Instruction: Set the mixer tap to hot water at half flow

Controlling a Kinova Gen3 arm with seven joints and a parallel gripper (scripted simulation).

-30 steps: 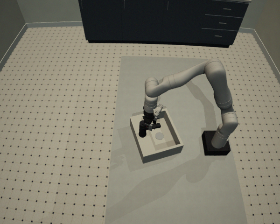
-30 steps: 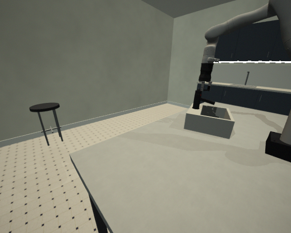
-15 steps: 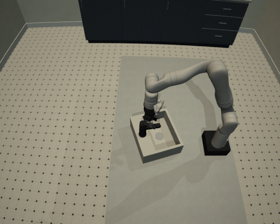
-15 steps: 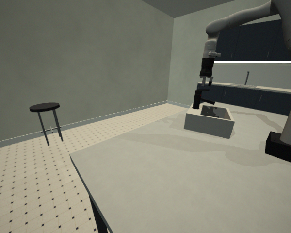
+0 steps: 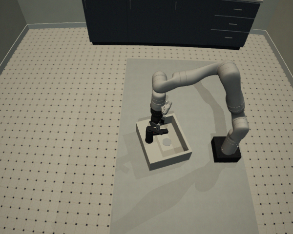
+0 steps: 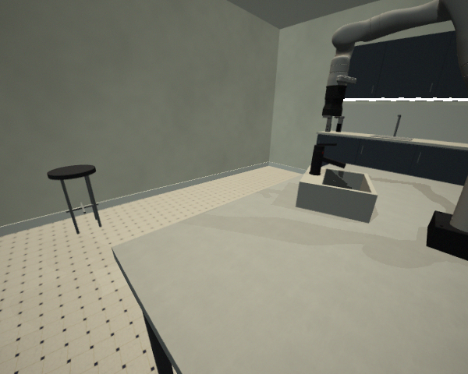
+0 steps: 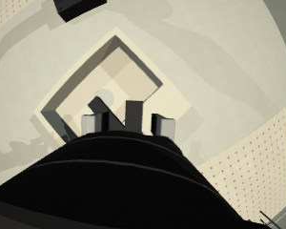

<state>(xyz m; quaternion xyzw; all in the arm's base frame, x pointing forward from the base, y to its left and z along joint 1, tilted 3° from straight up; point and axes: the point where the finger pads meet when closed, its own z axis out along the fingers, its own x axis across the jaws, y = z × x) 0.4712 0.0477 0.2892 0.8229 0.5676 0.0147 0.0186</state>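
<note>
Now: the lever 70 mm below my hand and 20 mm ahead of it. Round my hand: sink basin: 310 mm below, 70 mm to the right, 50 mm behind.
</note>
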